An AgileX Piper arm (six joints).
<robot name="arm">
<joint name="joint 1" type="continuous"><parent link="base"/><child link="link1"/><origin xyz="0 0 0.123"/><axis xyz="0 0 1"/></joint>
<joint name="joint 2" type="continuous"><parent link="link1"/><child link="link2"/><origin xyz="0 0 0" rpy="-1.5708 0 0"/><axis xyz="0 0 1"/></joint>
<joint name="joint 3" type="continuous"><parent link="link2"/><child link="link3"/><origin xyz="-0.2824 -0.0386 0"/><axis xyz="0 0 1"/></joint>
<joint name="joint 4" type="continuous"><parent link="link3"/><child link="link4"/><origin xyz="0.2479 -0.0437 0" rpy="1.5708 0 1.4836"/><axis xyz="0 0 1"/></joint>
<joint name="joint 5" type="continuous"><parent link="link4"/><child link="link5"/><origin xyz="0 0 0" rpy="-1.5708 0 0"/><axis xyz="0 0 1"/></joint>
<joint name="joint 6" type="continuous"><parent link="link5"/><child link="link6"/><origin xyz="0 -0.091 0" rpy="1.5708 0 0"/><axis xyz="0 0 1"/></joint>
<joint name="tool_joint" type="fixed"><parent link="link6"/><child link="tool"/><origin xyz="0 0 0"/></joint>
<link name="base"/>
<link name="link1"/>
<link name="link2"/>
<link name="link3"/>
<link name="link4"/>
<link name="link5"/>
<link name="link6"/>
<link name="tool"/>
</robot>
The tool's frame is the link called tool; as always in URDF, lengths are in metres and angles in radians. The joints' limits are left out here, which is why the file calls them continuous.
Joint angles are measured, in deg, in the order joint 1, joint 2, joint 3, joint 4, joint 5, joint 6. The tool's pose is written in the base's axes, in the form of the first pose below.
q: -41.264, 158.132, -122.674, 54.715, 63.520, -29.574
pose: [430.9, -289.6, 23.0, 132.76, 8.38, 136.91]
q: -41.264, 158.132, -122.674, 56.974, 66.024, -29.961
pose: [431.3, -285.7, 26.3, 129.81, 7.18, 137.41]
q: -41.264, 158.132, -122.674, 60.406, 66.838, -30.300
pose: [434.1, -284.1, 30.4, 126.52, 6.91, 136.07]
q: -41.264, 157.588, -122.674, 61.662, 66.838, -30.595
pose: [435.9, -284.5, 36.7, 125.42, 7.63, 135.47]
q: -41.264, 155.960, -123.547, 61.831, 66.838, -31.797
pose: [439.5, -287.5, 55.3, 125.25, 11.11, 136.05]
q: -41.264, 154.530, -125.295, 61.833, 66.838, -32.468
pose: [443.8, -291.2, 75.9, 125.20, 14.83, 136.42]
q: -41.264, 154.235, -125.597, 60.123, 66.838, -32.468
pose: [443.0, -292.2, 78.0, 126.80, 15.47, 137.53]
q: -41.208, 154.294, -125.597, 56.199, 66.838, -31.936
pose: [439.8, -292.7, 73.0, 130.43, 15.00, 139.79]
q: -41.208, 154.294, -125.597, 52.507, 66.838, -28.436
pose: [436.4, -293.9, 69.0, 133.34, 12.34, 139.70]
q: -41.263, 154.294, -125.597, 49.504, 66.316, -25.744
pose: [433.7, -296.2, 65.8, 135.94, 10.72, 139.14]
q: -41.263, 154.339, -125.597, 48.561, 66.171, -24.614
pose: [432.9, -296.8, 64.4, 136.71, 9.99, 138.75]
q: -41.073, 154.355, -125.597, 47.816, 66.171, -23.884
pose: [433.1, -295.6, 63.5, 137.31, 9.47, 138.82]
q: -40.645, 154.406, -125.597, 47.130, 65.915, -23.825
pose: [434.8, -293.0, 62.3, 138.01, 9.56, 139.43]
